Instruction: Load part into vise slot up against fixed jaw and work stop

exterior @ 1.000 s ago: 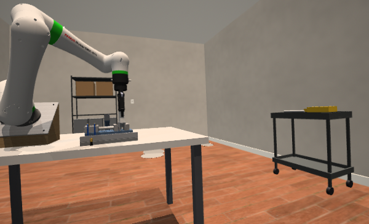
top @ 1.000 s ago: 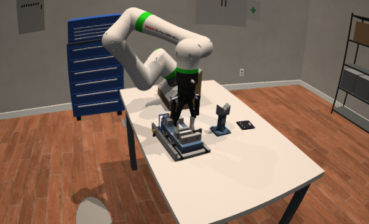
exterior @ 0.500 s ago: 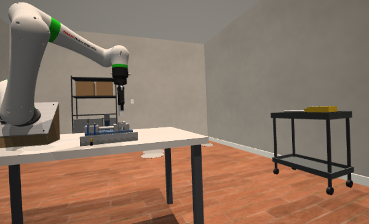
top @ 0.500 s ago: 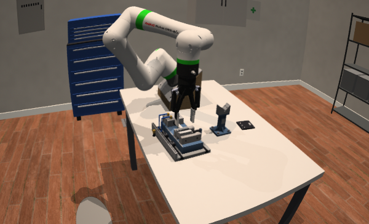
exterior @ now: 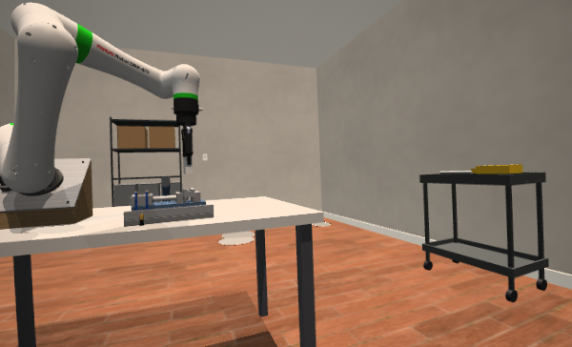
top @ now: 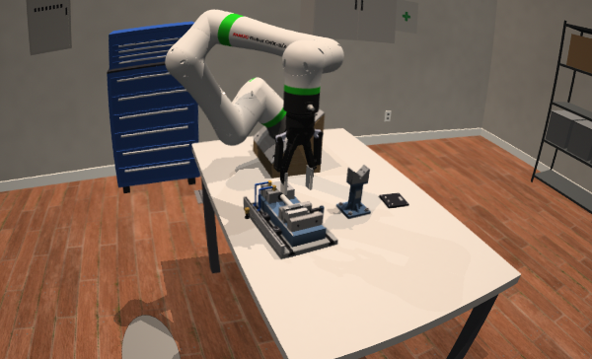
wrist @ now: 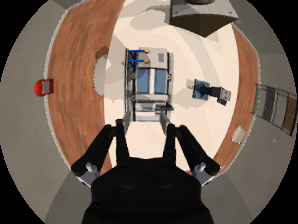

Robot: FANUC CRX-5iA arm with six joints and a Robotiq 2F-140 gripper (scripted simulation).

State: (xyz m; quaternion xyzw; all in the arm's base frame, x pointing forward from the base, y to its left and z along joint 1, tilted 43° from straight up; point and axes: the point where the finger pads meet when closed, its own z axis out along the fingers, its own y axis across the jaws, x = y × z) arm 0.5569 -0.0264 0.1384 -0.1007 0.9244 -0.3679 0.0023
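Right now the part is 10 cm below my hand. The rest, counted from my hand: dark infeed plate: 43 cm to the left, 19 cm below, 14 cm behind.
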